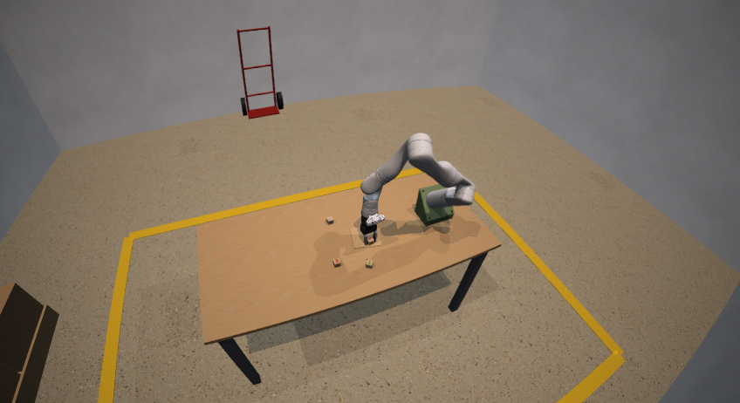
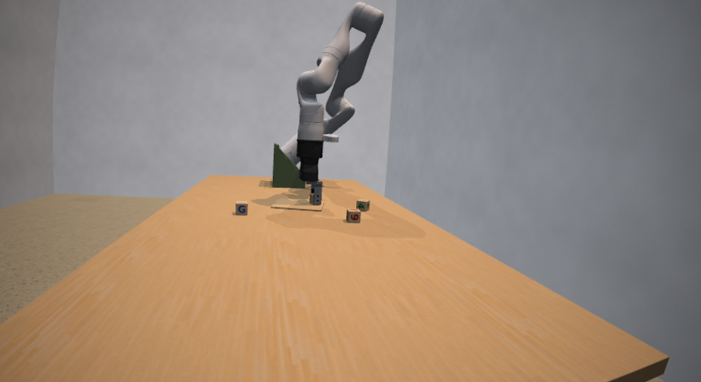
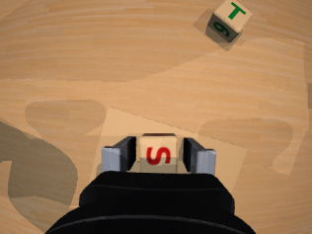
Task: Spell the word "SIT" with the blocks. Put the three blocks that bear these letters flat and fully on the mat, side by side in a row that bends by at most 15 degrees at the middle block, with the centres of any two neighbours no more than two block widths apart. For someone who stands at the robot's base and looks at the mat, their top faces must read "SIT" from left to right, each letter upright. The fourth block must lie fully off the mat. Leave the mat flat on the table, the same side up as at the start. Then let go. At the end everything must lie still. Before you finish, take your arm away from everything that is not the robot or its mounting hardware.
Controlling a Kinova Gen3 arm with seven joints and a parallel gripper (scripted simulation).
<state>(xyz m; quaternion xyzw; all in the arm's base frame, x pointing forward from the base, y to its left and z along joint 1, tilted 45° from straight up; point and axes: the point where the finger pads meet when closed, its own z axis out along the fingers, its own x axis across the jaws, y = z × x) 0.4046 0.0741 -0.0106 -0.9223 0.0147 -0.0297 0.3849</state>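
The tan mat lies 5 cm to the right of my hand and 3 cm below it. Also, from my hand: green-marked block 12 cm to the left, 7 cm ahead, 1 cm below; blue-marked block 22 cm to the right, 13 cm ahead, 1 cm below; E block 20 cm ahead, 6 cm to the left, 1 cm below.
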